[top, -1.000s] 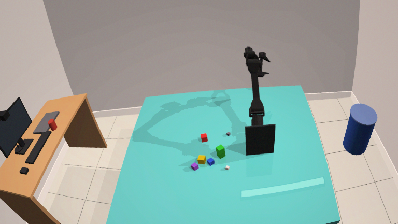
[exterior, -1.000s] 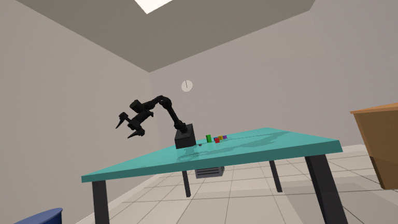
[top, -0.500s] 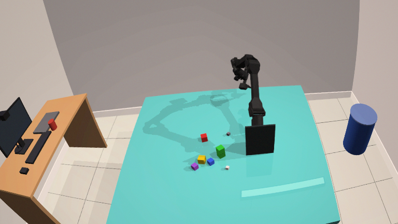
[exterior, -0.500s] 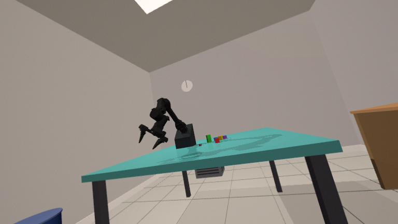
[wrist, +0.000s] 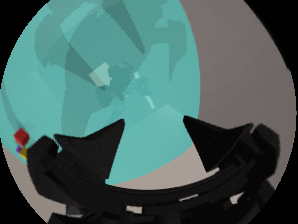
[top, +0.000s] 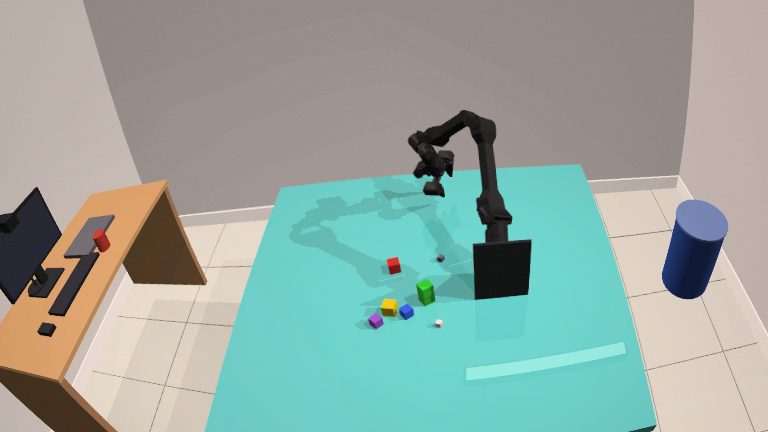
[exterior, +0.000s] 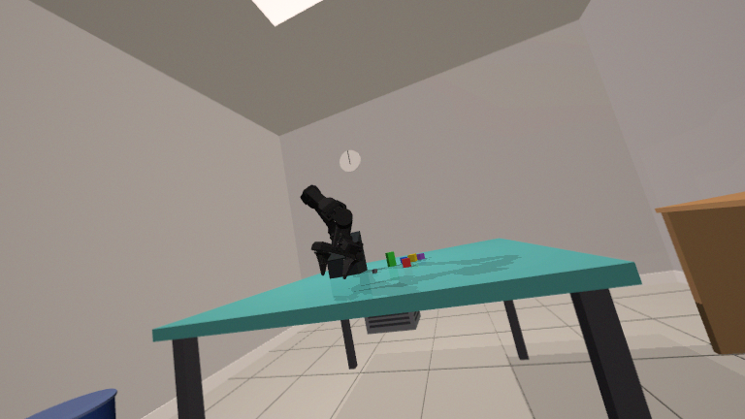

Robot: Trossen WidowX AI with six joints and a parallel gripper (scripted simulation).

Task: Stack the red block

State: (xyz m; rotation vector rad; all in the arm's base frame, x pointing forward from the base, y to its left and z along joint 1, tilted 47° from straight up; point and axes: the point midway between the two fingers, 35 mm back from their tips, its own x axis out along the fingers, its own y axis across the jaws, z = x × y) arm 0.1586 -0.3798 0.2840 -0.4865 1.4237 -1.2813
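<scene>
My gripper tip is now 37 cm to the right of the red block, 18 cm short of it and 3 cm above it. Round my gripper tip: small grey cube (34 cm to the left, 4 cm below, 3 cm ahead); blue block (57 cm to the left, 13 cm ahead, 3 cm below); yellow block (56 cm to the left, 18 cm ahead, 3 cm below).
</scene>
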